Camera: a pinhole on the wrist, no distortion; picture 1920 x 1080 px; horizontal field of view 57.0 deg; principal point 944.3 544.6 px. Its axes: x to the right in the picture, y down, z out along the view. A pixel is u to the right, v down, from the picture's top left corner.
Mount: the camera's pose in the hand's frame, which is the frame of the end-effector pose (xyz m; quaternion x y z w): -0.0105 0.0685 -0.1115 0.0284 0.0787 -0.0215 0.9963
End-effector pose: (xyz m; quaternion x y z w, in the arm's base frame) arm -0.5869 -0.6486 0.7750 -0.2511 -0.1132 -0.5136 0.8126
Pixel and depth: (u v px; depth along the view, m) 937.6 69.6 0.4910
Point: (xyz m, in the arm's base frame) -0.6164 -0.5337 1.1379
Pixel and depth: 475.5 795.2 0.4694
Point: -0.4853 -0.3692 1.0349
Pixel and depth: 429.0 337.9 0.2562
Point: -0.5728 -0.5246 0.8755
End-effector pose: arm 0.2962 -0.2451 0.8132 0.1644 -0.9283 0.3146 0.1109
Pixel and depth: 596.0 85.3 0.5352
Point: 0.3243 -0.5737 0.5245
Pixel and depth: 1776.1 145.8 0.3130
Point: 0.1227 -0.4128 0.7511
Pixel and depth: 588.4 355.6 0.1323
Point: 0.2916 -0.2195 0.7646
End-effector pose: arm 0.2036 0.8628 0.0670 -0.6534 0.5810 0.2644 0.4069
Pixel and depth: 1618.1 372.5 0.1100
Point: 0.1627 0.8287 0.0224
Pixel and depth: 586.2 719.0 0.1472
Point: 0.1322 0.9050 0.0428
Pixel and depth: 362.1 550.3 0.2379
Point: 0.1549 1.0044 0.0238
